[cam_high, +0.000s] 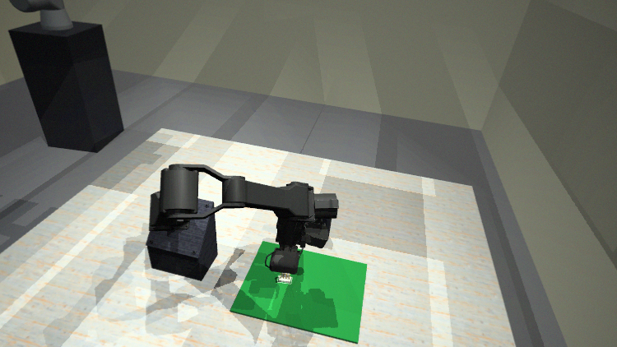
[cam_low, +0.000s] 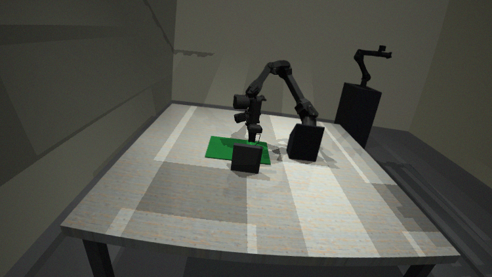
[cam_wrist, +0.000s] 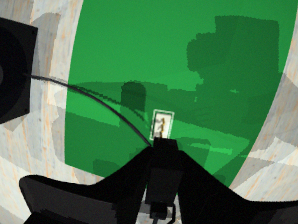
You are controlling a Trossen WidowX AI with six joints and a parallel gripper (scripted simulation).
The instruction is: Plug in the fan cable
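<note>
Right now my gripper tip is 6 cm above the white four-pin fan header. The rest, counted from my gripper tip: fan cable plug 1 cm behind, 1 cm above; then green board 8 cm below, 5 cm ahead, 1 cm to the right; then black fan box 19 cm to the left, 4 cm ahead.
</note>
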